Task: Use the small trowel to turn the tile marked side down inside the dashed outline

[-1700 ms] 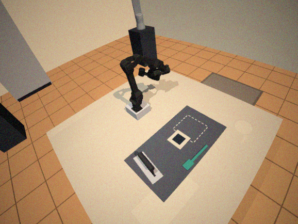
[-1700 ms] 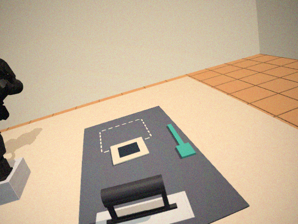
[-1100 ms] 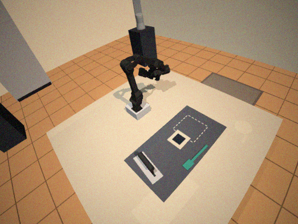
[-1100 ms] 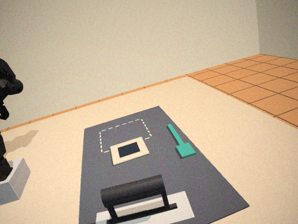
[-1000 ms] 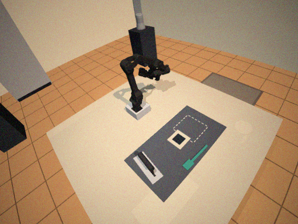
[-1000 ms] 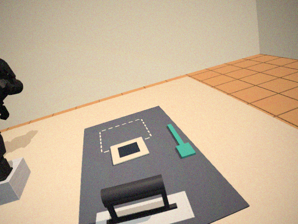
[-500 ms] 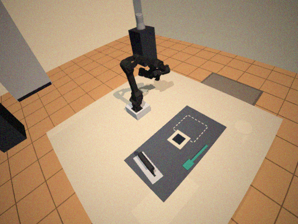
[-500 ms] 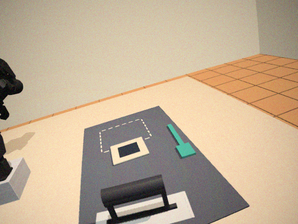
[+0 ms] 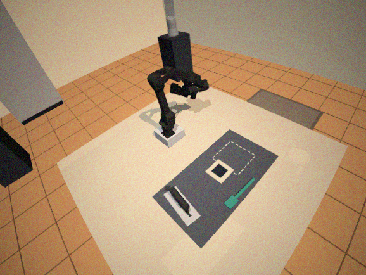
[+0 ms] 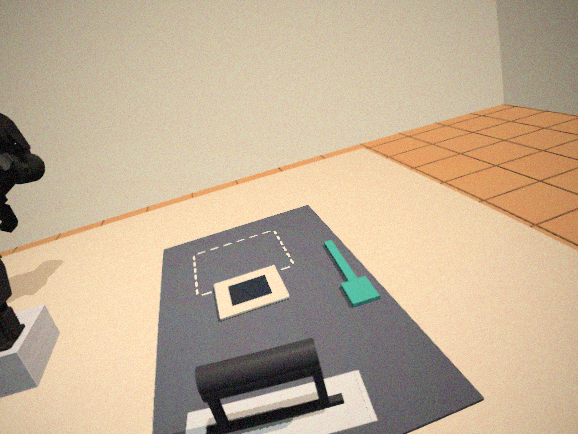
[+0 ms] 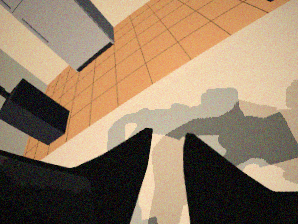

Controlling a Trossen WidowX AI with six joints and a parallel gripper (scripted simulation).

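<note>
The dark-handled float is 54 cm ahead of my gripper tip, 45 cm to the right of it and 15 cm below it. The rest, counted from my gripper tip: white tile (53 cm ahead, 18 cm to the right, 18 cm below); then teal trowel (69 cm ahead, 22 cm to the right, 18 cm below); then grey mat (55 cm ahead, 21 cm below, 20 cm to the right).
</note>
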